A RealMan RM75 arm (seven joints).
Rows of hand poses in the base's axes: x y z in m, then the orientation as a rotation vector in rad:
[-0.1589 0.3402 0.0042 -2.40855 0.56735 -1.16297]
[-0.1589 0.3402 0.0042 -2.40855 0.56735 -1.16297]
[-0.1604 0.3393 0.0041 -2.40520 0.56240 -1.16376]
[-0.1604 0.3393 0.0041 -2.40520 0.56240 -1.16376]
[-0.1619 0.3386 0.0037 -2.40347 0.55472 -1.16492]
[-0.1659 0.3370 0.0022 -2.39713 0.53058 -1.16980]
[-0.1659 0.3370 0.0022 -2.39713 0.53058 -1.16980]
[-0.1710 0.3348 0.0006 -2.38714 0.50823 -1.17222]
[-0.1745 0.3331 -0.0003 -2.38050 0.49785 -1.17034]
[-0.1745 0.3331 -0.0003 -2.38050 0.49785 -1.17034]
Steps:
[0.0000 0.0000 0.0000 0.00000 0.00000 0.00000]
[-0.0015 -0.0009 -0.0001 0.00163 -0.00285 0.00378]
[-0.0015 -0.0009 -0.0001 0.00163 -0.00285 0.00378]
[-0.0030 -0.0016 -0.0005 0.00138 -0.00567 0.00906]
[-0.0070 -0.0032 -0.0020 0.00060 -0.01559 0.02544]
[-0.0070 -0.0032 -0.0020 0.00060 -0.01559 0.02544]
[-0.0121 -0.0054 -0.0036 0.00400 -0.02553 0.04196]
[-0.0156 -0.0071 -0.0045 0.00855 -0.02945 0.05093]
[-0.0156 -0.0071 -0.0045 0.00855 -0.02945 0.05093]

